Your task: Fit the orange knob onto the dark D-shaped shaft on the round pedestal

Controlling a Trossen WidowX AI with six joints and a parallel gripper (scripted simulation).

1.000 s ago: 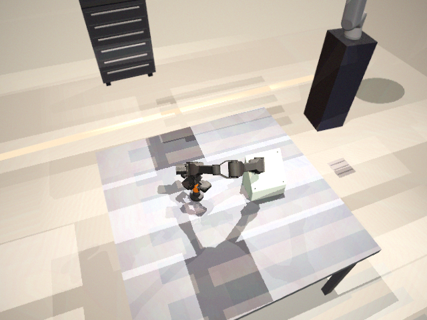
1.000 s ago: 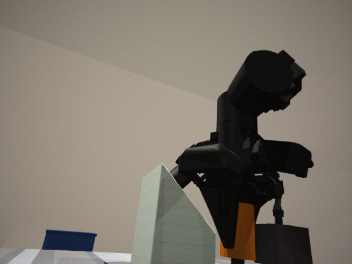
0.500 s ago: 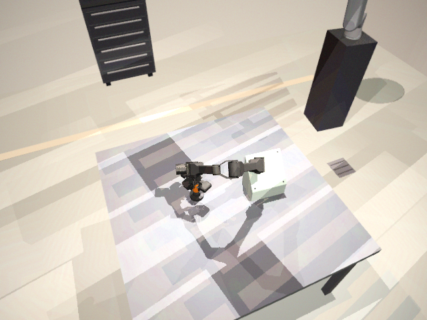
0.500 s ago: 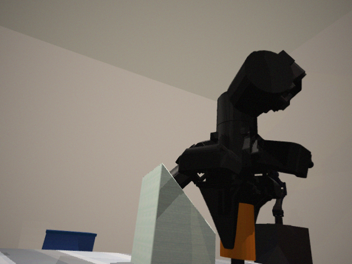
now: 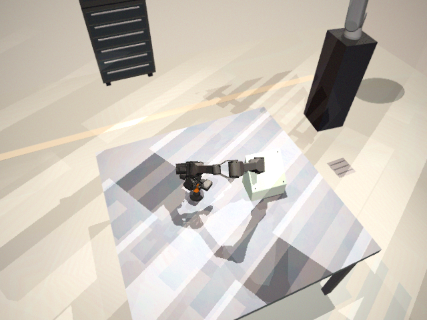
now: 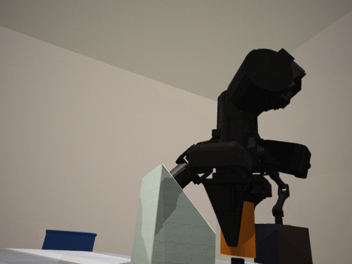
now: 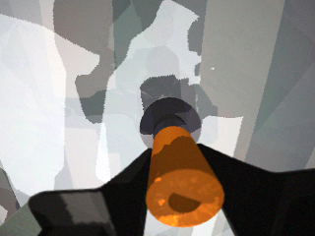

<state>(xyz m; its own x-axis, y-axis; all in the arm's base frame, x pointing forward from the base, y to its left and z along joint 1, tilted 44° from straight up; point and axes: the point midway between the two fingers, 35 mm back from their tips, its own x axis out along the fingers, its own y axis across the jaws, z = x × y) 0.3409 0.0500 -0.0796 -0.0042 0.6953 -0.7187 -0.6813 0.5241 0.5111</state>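
Right now my gripper tip is 20 mm below the orange knob. Also, from my gripper tip: dark pedestal 40 mm below.
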